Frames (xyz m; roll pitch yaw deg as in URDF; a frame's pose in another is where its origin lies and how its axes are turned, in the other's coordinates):
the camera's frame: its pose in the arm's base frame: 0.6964 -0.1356 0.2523 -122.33 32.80 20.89
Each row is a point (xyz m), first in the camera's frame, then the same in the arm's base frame.
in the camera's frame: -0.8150 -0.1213 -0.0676
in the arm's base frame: 0.1238 -0.3459 0.8103
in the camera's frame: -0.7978 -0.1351 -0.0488
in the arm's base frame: 0.1298 -0.3187 0.8024
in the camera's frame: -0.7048 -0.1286 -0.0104
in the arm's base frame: 0.1793 -0.2687 0.7301
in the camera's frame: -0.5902 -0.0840 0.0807
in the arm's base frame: 0.2067 -0.2014 0.5954
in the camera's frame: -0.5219 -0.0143 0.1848
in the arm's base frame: 0.1842 -0.1557 0.4621
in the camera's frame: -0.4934 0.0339 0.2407
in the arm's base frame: 0.1632 -0.1408 0.3873
